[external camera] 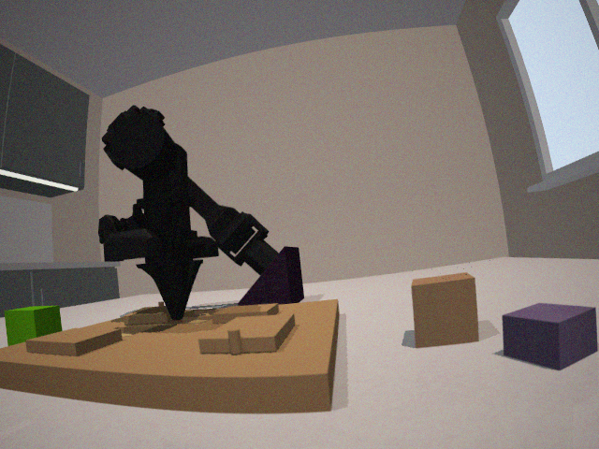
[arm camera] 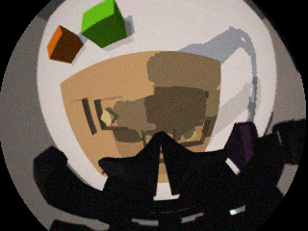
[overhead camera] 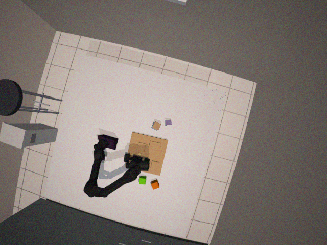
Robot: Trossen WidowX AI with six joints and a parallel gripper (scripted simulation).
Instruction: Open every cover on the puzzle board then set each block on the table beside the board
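The tan puzzle board is 6 cm ahead of my gripper tip and 3 cm to the left of it. Also, from my gripper tip: orange block: 20 cm to the right, 16 cm ahead; brown block: 27 cm to the left, 11 cm ahead; green block: 18 cm to the right, 5 cm ahead.
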